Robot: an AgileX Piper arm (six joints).
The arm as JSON. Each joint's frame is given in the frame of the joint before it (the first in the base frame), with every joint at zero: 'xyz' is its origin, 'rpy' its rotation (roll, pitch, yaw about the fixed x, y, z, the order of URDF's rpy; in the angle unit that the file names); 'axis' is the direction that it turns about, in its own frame. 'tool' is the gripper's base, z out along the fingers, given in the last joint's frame.
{
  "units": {
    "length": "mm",
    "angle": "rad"
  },
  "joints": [
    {
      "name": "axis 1",
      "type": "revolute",
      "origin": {
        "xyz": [
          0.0,
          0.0,
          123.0
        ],
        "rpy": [
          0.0,
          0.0,
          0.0
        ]
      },
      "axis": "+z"
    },
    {
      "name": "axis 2",
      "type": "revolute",
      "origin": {
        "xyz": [
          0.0,
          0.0,
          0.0
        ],
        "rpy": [
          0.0,
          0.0,
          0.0
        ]
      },
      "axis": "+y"
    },
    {
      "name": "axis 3",
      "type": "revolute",
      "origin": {
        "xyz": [
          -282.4,
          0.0,
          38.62
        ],
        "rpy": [
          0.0,
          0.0,
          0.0
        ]
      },
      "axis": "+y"
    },
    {
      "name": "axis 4",
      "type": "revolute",
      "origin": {
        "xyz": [
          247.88,
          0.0,
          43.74
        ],
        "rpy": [
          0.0,
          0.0,
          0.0
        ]
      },
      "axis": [
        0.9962,
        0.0,
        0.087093
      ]
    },
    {
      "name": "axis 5",
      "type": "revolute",
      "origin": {
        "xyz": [
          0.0,
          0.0,
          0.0
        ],
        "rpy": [
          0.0,
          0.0,
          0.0
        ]
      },
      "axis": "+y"
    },
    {
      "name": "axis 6",
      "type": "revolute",
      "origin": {
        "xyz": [
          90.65,
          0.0,
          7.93
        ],
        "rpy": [
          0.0,
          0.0,
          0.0
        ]
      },
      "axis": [
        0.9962,
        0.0,
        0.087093
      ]
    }
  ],
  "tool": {
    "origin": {
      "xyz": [
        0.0,
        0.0,
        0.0
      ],
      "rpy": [
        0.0,
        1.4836,
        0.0
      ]
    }
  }
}
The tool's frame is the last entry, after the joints.
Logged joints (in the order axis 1, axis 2, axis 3, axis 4, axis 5, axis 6), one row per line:
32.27, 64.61, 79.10, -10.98, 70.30, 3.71
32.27, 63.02, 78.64, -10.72, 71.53, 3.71
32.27, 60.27, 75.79, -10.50, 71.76, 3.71
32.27, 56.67, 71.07, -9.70, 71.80, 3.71
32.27, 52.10, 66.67, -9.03, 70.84, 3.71
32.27, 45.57, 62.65, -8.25, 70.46, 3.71
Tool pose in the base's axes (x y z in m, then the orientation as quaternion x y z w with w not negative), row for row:
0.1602, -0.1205, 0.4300, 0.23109, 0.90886, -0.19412, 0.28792
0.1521, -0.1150, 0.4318, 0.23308, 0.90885, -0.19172, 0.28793
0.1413, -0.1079, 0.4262, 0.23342, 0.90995, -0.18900, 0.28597
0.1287, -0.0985, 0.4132, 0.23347, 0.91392, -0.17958, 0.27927
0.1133, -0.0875, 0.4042, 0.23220, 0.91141, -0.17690, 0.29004
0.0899, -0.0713, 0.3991, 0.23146, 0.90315, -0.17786, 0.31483
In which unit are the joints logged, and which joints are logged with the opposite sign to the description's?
The joints are logged in degrees. Opposite sign: axis 1, axis 3, axis 6.
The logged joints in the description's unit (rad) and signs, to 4 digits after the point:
-0.5632, 1.1277, -1.3806, -0.1916, 1.2270, -0.0648
-0.5632, 1.0999, -1.3725, -0.1871, 1.2484, -0.0648
-0.5632, 1.0519, -1.3228, -0.1833, 1.2524, -0.0648
-0.5632, 0.9891, -1.2404, -0.1693, 1.2531, -0.0648
-0.5632, 0.9093, -1.1636, -0.1576, 1.2364, -0.0648
-0.5632, 0.7953, -1.0934, -0.1440, 1.2298, -0.0648

